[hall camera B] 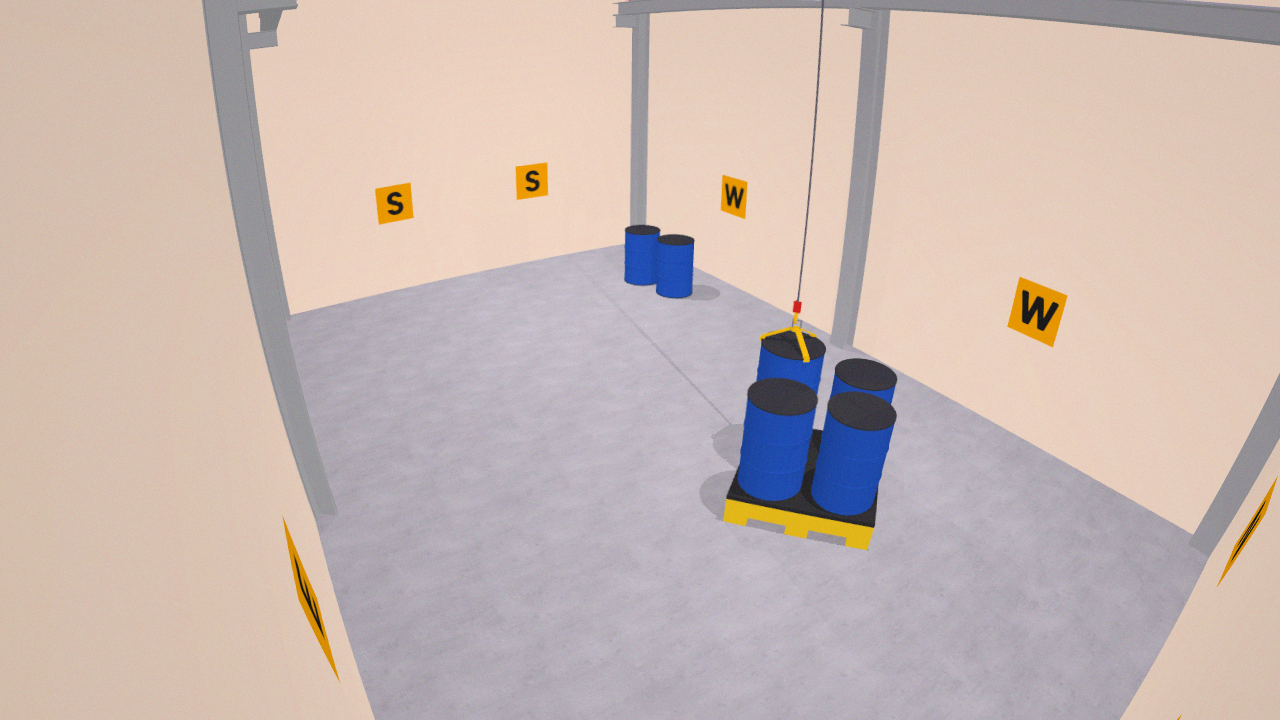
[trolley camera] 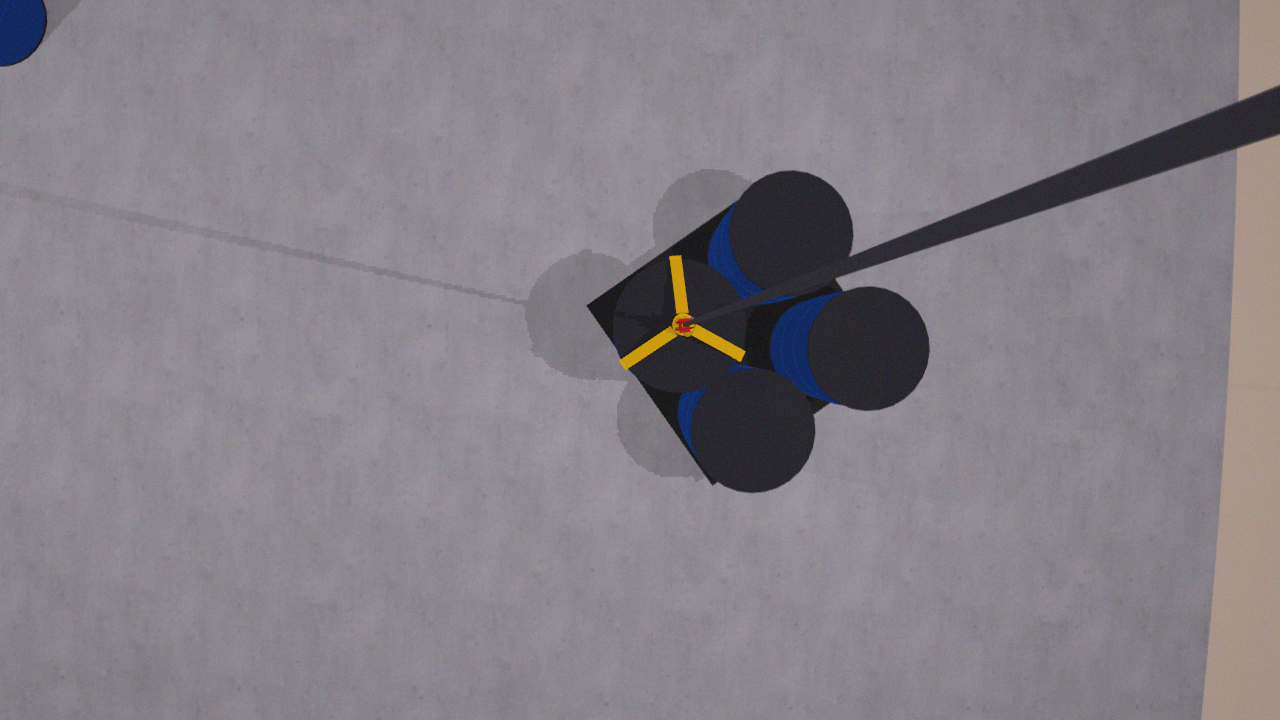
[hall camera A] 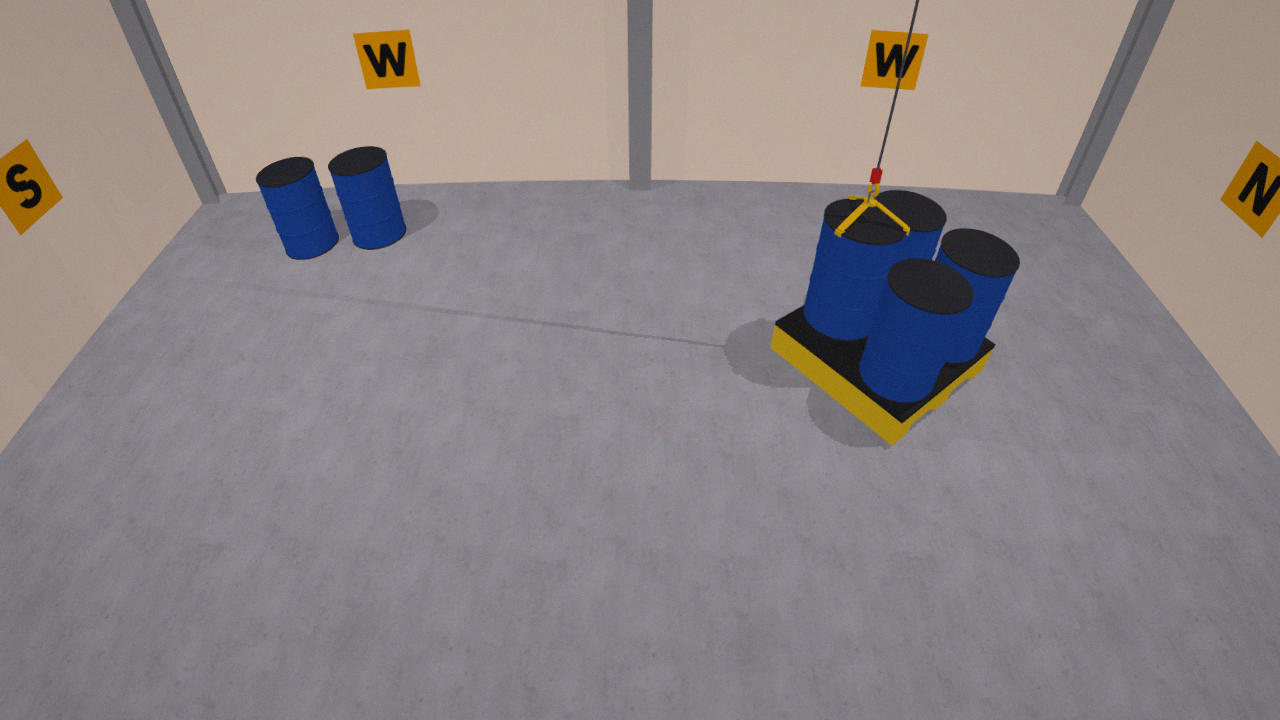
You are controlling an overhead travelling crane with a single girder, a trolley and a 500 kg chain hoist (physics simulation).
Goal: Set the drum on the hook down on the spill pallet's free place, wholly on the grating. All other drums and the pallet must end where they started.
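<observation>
The blue drum on the hook [hall camera A: 841, 291] [hall camera B: 787, 368] [trolley camera: 646, 308] is upright over the free place at one corner of the spill pallet [hall camera A: 832, 380] [hall camera B: 796, 522] [trolley camera: 603, 308], seemingly a little above the black grating. Its base is partly hidden by neighbouring drums in hall camera B. My yellow three-armed gripper [hall camera A: 870, 222] [hall camera B: 794, 343] [trolley camera: 681, 325] is shut on its rim. Three other drums stand upright on the pallet: one drum [hall camera A: 908, 340] nearest hall camera A, one drum [hall camera A: 980, 255] at the right and one drum [hall camera A: 921, 214] behind.
Two more blue drums [hall camera A: 299, 210] [hall camera A: 368, 201] stand far off near the west wall, by the south corner; they also show in hall camera B as a left drum [hall camera B: 640, 257] and a right drum [hall camera B: 674, 268]. Grey columns line the walls.
</observation>
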